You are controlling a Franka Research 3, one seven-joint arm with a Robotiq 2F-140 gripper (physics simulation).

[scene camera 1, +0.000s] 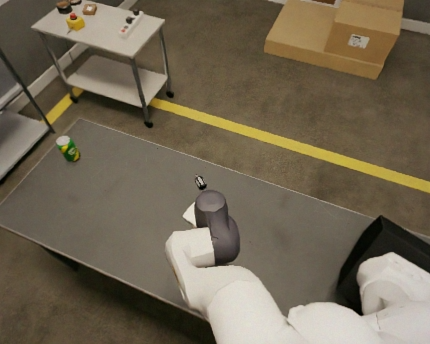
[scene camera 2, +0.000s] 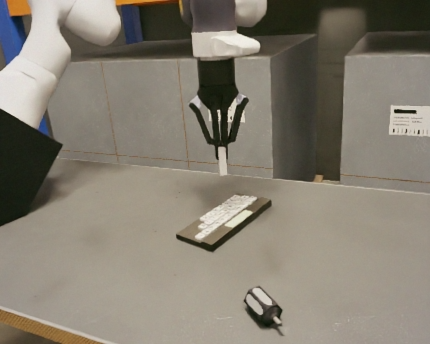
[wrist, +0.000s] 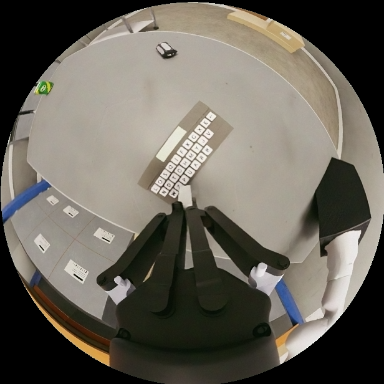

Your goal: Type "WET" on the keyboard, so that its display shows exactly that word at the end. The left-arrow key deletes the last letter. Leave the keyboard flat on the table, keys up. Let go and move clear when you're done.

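Note:
The keyboard [scene camera 2: 225, 220] [wrist: 187, 150] lies flat, keys up, on the grey table; in scene camera 1 the arm hides it. Its pale display strip [scene camera 2: 239, 218] [wrist: 171, 143] shows no letters that I can read. In the wrist view the W key [wrist: 173, 193] is at the near end, the T key [wrist: 173, 177] in the middle row, and the E key [wrist: 206, 122] beside the left-arrow key [wrist: 212, 116] at the far end. My gripper [scene camera 2: 222, 161] [wrist: 185, 193] is shut and empty, pointing down above the table. In the wrist view its pale tips appear just right of W.
A black-and-white object [scene camera 1: 200, 182] [scene camera 2: 262, 306] [wrist: 166, 49] lies on the table beyond the display side. A green can [scene camera 1: 68, 148] [wrist: 44, 88] stands near the far left corner. A black box-like block [scene camera 1: 382, 257] [scene camera 2: 25, 170] [wrist: 342, 202] is by the arm's base.

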